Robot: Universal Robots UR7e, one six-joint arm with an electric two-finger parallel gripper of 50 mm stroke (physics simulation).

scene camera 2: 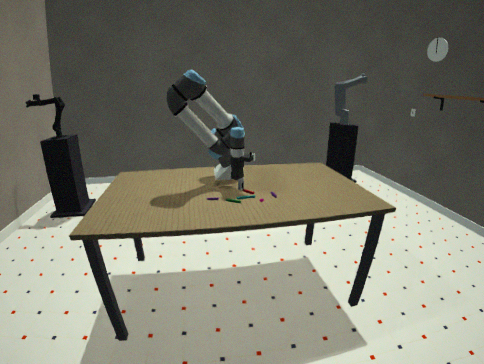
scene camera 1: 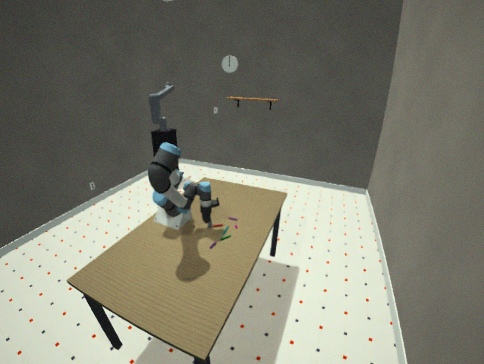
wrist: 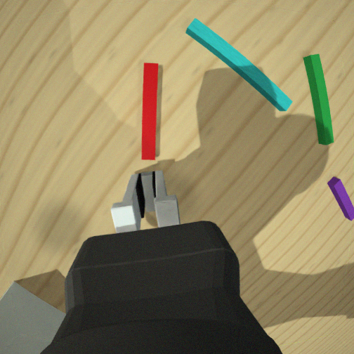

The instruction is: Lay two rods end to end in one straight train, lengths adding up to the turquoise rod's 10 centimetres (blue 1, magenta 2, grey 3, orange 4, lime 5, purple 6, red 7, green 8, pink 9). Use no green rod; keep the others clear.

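Places are measured from the arm's base along level axes (x ahead, y left, z up), in metres.
Pixels of known places: gripper, fingertip midpoint: [scene camera 2: 240, 189] [scene camera 1: 210, 226]; arm's base, origin of the base link: [scene camera 1: 175, 206].
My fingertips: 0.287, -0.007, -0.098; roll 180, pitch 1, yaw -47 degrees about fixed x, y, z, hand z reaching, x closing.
For each thing: its middle in the pictures, then the offset to it from my fingertips, as dx, dy, dz.
- red rod, body centre: [scene camera 2: 248, 191] [scene camera 1: 217, 225] +0.047, +0.032, +0.000
- turquoise rod, body centre: [scene camera 2: 245, 197] [scene camera 1: 225, 230] +0.119, -0.003, +0.000
- green rod, body centre: [scene camera 2: 233, 200] [scene camera 1: 225, 237] +0.149, -0.077, +0.000
- small magenta rod, body centre: [scene camera 2: 261, 200] [scene camera 1: 236, 226] +0.173, +0.067, +0.000
My gripper [scene camera 1: 210, 226] [scene camera 2: 241, 188] [wrist: 148, 185] is shut on the short grey rod [wrist: 148, 192], low over the table. The grey rod points roughly along the line of the red rod [scene camera 1: 218, 225] [scene camera 2: 248, 191] [wrist: 150, 111], with a small gap between their near ends in the wrist view. Whether the grey rod touches the table is hard to tell. The red rod lies flat just beyond the fingertips. The turquoise rod [scene camera 1: 225, 231] [scene camera 2: 246, 197] [wrist: 240, 65] lies slanted, apart from the red rod.
The green rod [scene camera 1: 226, 237] [scene camera 2: 233, 200] [wrist: 319, 100] lies beyond the turquoise one. One purple rod [scene camera 1: 213, 245] [scene camera 2: 213, 199] [wrist: 342, 198] lies near the green rod. Another purple rod [scene camera 1: 233, 218] [scene camera 2: 273, 194] and a small magenta rod [scene camera 1: 236, 227] [scene camera 2: 261, 200] lie on the other side.
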